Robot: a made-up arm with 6 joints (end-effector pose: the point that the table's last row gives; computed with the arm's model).
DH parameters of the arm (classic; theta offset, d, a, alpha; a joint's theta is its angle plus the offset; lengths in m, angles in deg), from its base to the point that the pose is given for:
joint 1: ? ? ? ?
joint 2: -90 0 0.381 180
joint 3: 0 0 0 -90
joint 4: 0 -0.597 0 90
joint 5: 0 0.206 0 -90
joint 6: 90 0 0 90
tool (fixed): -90 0 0 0
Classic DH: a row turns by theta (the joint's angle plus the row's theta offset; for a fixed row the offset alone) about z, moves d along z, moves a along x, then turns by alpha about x.
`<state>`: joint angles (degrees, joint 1 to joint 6).
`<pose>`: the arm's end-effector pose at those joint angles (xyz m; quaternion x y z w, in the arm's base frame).
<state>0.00 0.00 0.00 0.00 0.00 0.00</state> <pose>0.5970 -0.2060 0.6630 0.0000 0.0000 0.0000 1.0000</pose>
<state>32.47 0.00 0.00 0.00 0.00 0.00</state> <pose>0.6143 0.1467 0.6630 0.0000 0.0000 0.2796 0.9601</pose>
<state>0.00 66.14 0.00 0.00 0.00 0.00</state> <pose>0.5899 -0.2060 -0.1099 0.0000 0.5457 0.0000 0.8380</pose>
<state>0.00 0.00 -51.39 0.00 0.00 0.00</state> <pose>0.3725 -0.2060 0.1965 0.0000 0.4336 0.0000 0.9011</pose>
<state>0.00 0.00 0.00 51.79 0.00 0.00</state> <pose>0.5970 -0.1274 0.8249 -0.4367 0.0000 0.0000 0.8996</pose>
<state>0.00 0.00 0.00 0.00 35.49 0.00</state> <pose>0.5970 -0.2060 0.6630 0.0000 -0.3048 0.0000 0.9524</pose>
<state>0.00 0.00 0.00 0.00 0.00 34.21</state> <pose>0.5970 -0.2060 0.6630 -0.2941 0.0000 0.0000 0.9558</pose>
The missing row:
joint 1: 0 0.282 0 -90
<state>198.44 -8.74 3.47 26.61 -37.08 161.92</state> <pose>-0.5384 0.0146 0.8750 -0.0296 0.9793 0.0873 0.1802</pose>
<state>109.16 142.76 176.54 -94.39 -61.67 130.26</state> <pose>-0.2909 0.7892 0.1399 0.1188 -0.5640 0.8093 0.1131</pose>
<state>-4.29 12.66 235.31 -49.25 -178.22 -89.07</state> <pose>-0.4701 -0.0996 0.3640 0.2987 -0.3585 0.1046 0.8783</pose>
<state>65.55 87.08 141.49 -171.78 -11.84 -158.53</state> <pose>0.1256 0.7689 0.7697 0.1013 -0.5659 0.3307 0.7484</pose>
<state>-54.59 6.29 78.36 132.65 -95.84 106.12</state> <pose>0.1609 0.0145 1.2754 -0.0260 -0.8616 0.5006 0.0793</pose>
